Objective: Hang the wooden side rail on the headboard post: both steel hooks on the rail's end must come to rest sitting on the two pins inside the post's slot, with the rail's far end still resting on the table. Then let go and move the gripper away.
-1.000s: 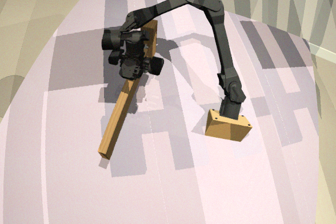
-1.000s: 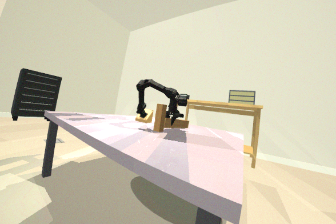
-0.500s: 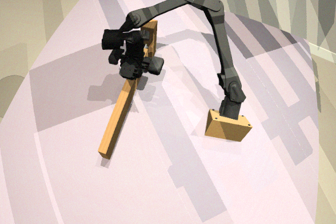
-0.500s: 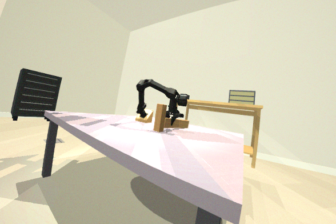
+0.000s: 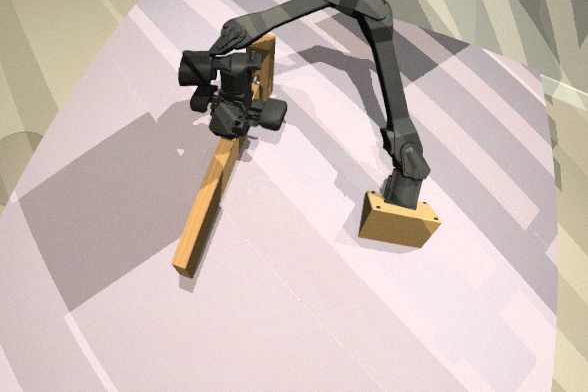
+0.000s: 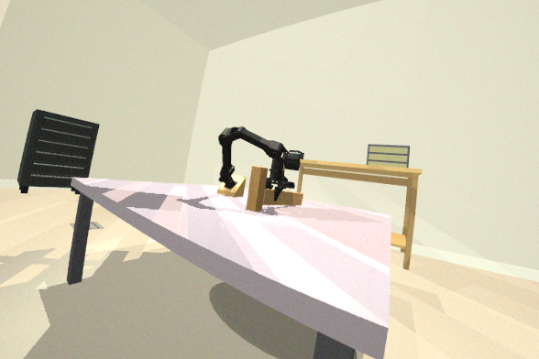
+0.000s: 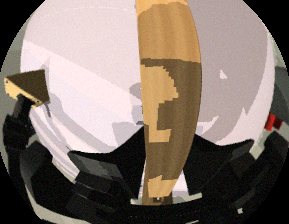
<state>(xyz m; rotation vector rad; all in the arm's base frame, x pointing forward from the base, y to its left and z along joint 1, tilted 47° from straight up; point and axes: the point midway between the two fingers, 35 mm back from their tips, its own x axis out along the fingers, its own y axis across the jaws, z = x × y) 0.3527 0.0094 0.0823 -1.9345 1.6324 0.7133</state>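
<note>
The headboard post lies 1 cm ahead of my gripper tip, 13 cm to the right of it and 4 cm above it.
</note>
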